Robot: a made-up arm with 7 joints. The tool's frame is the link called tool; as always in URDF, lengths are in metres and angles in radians. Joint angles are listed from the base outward. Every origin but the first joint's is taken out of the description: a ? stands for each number. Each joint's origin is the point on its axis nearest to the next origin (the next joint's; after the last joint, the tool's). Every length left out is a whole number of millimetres.
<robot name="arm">
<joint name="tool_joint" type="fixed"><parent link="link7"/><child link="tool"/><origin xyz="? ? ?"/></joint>
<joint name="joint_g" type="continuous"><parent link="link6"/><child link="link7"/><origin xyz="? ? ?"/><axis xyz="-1 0 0"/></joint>
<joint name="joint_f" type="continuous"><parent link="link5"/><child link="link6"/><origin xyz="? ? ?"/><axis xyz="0 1 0"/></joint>
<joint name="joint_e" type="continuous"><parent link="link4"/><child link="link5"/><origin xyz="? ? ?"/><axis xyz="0 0 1"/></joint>
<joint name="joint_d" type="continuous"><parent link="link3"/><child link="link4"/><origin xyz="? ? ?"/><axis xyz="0 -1 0"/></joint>
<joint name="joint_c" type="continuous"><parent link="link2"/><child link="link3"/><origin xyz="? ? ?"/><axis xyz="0 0 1"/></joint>
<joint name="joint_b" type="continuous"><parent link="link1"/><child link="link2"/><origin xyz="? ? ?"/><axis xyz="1 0 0"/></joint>
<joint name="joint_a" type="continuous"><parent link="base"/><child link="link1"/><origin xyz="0 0.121 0"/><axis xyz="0 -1 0"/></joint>
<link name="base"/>
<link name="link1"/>
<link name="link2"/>
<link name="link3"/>
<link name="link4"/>
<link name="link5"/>
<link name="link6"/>
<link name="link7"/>
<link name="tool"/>
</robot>
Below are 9 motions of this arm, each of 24 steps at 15 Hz.
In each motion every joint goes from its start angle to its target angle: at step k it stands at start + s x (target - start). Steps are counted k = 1, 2, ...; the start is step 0. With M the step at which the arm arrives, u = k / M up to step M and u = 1 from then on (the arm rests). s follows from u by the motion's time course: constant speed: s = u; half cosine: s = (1 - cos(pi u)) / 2; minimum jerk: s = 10 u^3 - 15 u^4 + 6 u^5.
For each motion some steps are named. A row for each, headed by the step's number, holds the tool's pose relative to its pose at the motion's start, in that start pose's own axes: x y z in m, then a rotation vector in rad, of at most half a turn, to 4 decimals.
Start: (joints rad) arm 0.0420 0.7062 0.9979 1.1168 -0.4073 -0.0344 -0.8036
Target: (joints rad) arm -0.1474 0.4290 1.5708 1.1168 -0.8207 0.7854 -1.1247
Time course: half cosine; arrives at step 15
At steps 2, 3, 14, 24:
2: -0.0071 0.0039 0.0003 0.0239 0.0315 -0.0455
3: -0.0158 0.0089 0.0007 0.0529 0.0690 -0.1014
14: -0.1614 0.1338 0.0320 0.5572 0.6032 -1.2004
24: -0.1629 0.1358 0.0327 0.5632 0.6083 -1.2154

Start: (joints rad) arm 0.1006 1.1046 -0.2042 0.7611 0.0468 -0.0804 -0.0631
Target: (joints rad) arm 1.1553 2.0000 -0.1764 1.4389 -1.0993 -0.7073 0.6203
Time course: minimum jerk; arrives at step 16
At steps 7, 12, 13, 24:
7: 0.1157 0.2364 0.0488 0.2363 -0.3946 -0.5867
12: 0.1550 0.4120 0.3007 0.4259 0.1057 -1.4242
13: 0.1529 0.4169 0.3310 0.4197 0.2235 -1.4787
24: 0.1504 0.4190 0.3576 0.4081 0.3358 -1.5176

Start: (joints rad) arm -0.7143 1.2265 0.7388 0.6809 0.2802 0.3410 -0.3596
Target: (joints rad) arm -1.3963 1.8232 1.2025 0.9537 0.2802 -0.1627 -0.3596
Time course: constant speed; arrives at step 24
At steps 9, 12, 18, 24:
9: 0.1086 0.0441 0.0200 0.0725 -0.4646 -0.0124
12: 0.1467 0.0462 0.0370 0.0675 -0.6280 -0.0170
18: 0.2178 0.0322 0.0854 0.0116 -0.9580 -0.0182
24: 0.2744 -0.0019 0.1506 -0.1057 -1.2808 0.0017

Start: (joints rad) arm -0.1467 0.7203 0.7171 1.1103 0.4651 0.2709 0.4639
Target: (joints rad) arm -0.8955 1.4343 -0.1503 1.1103 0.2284 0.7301 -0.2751
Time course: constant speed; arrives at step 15
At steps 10, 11, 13, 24:
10: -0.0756 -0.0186 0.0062 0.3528 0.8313 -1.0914
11: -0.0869 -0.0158 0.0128 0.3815 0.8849 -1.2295
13: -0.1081 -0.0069 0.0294 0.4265 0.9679 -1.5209
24: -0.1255 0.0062 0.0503 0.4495 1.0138 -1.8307

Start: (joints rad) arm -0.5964 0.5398 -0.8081 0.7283 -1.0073 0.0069 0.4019
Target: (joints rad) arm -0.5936 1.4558 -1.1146 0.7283 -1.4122 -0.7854 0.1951
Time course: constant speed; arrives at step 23
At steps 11, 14, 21, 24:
11: -0.1712 -0.0801 0.0526 -0.2380 0.0406 -0.4420
14: -0.2145 -0.0999 0.0802 -0.3469 0.0307 -0.5285
21: -0.3042 -0.1405 0.1652 -0.6541 -0.0201 -0.6461
24: -0.3261 -0.1505 0.1943 -0.7517 -0.0401 -0.6549

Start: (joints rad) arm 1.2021 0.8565 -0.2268 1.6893 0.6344 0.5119 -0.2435
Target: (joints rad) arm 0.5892 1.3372 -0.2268 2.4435 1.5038 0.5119 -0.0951
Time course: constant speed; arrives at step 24
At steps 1, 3, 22, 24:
1: -0.0011 -0.0038 0.0057 -0.0381 0.0063 0.0074
3: -0.0034 -0.0121 0.0174 -0.1168 0.0221 0.0222
22: -0.0253 -0.1089 0.1565 -0.9746 0.4172 0.2287
24: -0.0266 -0.1179 0.1748 -1.0683 0.4873 0.2626

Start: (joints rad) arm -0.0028 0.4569 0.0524 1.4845 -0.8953 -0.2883 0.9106
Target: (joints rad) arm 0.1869 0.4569 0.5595 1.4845 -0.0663 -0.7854 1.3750
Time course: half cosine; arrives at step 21
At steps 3, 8, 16, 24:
3: -0.0057 0.0050 0.0063 0.0141 -0.0323 0.0148
8: -0.0352 0.0278 0.0428 0.1163 -0.2065 0.0582
16: -0.0882 0.0505 0.1264 0.4439 -0.4960 -0.0385
24: -0.0994 0.0509 0.1474 0.5426 -0.5393 -0.0935

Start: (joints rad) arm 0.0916 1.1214 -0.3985 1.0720 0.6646 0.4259 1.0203
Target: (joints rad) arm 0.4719 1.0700 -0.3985 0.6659 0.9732 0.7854 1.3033
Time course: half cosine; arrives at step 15
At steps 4, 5, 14, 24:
4: 0.0047 0.0127 0.0145 -0.0240 -0.0553 0.0983
5: 0.0067 0.0188 0.0219 -0.0396 -0.0869 0.1472
14: 0.0144 0.0604 0.0849 -0.2677 -0.4445 0.5196
24: 0.0144 0.0609 0.0858 -0.2722 -0.4507 0.5242

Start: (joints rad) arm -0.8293 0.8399 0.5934 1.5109 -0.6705 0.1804 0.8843
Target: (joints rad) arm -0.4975 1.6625 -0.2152 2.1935 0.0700 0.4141 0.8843
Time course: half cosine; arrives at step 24
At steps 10, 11, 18, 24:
10: 0.1294 0.0283 0.0582 0.0342 -0.2874 -0.2828
11: 0.1471 0.0247 0.0683 0.0189 -0.3251 -0.3318
18: 0.2167 -0.0356 0.1208 -0.2154 -0.4471 -0.6101
24: 0.2221 -0.0636 0.1333 -0.3411 -0.4344 -0.6748

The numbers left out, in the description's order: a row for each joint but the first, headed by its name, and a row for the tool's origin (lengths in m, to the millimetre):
tool: 0 0 0
joint_g: 0 0 0
joint_f: 0 0 0
joint_e: 0 0 -0.321
joint_d: 0 0 0
joint_c: 0 0 -0.222
joint_b: 0 0 0

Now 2 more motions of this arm.
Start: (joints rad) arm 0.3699 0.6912 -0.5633 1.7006 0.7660 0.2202 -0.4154
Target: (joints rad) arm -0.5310 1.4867 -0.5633 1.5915 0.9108 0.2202 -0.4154
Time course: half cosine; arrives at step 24
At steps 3, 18, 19, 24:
3: -0.0139 0.0070 0.0033 0.0129 0.0427 -0.0193
18: -0.1977 0.1588 0.1669 0.1284 0.8933 -0.5445
19: -0.2005 0.1663 0.1767 0.1249 0.9329 -0.5779
24: -0.2049 0.1838 0.1991 0.1122 1.0246 -0.6597

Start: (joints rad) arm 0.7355 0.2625 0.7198 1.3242 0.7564 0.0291 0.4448
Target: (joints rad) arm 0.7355 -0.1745 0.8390 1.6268 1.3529 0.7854 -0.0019
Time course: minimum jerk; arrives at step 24
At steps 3, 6, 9, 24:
3: -0.0008 -0.0010 0.0006 0.0069 0.0040 0.0186
6: -0.0052 -0.0062 0.0041 0.0416 0.0279 0.1193
9: -0.0127 -0.0162 0.0112 0.0950 0.0846 0.3115
24: -0.0331 -0.0558 0.0459 0.0813 0.4181 0.9883

